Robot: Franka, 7 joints.
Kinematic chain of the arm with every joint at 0, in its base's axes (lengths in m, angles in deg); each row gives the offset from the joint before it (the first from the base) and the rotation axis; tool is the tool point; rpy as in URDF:
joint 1: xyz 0 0 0.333 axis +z
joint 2: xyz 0 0 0 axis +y
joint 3: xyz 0 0 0.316 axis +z
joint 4: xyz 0.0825 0 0 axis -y
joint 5: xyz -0.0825 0 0.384 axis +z
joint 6: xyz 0 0 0 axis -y
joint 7: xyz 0.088 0 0 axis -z
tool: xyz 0 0 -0.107 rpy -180 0 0
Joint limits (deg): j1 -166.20..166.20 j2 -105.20..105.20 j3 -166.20..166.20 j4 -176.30..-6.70 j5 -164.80..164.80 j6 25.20..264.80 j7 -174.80..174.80
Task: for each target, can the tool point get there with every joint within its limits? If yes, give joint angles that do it. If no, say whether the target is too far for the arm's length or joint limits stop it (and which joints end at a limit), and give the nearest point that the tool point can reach.
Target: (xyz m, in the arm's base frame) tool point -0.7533 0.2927 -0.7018
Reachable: no: too far | nearest point -0.5194 0.2018 -0.2847 | short by 0.487 m
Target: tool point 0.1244 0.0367 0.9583
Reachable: yes | joints -111.36 -72.65 8.99 -97.44 9.35 109.26 9.63
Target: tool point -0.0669 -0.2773 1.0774
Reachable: yes | joints -66.84 10.07 -88.12 -33.68 -43.24 210.85 50.73
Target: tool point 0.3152 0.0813 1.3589
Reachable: no: too far | nearest point 0.2512 0.0648 1.1507 | short by 0.218 m
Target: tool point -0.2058 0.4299 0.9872
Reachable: yes | joints -0.26 -6.22 106.94 -49.00 4.99 117.44 -1.31
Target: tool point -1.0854 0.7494 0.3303
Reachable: no: too far | nearest point -0.7060 0.4874 0.3312 | short by 0.461 m
